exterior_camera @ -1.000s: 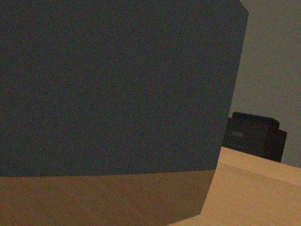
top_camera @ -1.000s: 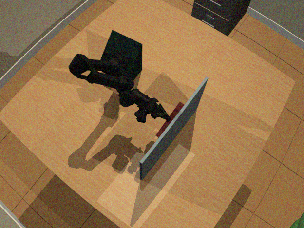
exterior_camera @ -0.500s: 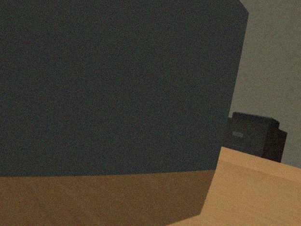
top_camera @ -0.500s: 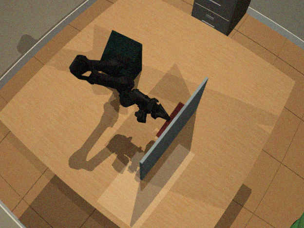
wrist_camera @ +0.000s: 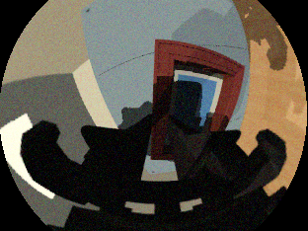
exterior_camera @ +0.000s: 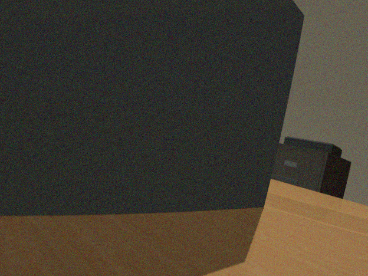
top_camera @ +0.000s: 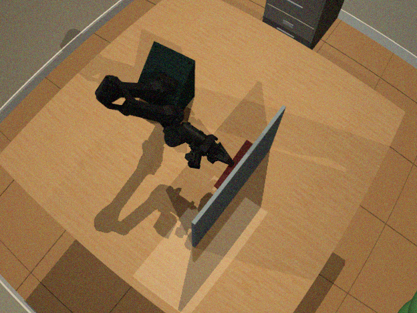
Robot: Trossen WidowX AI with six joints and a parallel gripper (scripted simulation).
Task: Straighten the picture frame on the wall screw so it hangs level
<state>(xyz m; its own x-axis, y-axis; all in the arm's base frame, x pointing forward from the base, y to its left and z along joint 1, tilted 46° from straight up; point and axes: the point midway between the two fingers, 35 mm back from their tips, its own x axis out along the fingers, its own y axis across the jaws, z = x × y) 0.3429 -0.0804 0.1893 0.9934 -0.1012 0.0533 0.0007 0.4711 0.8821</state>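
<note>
Now: gripper tip 5 cm above the red picture frame, 1 cm to the right of it and 1 cm short of it. Also, from my gripper tip: grey wall panel: 7 cm below, 2 cm ahead, 1 cm to the right.
</note>
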